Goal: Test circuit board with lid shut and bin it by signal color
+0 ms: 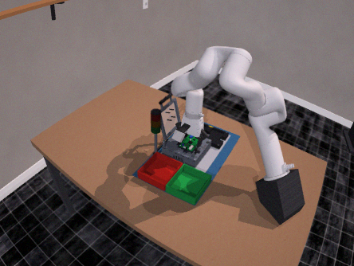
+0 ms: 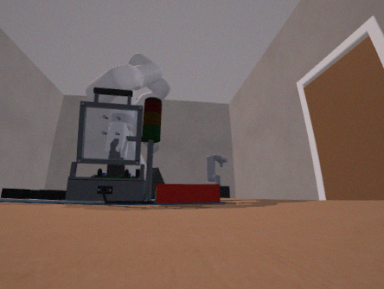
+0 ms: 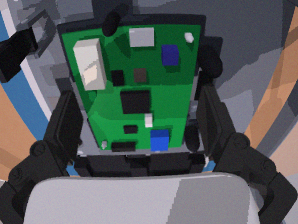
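My hand is right at the green circuit board. Also, from my hand: tester lid 120 mm ahead, 30 mm to the right, 100 mm above; then black latch block 50 mm behind, 70 mm to the left, 10 mm above; then tester plate 10 mm ahead, 10 mm to the left, 10 mm below.
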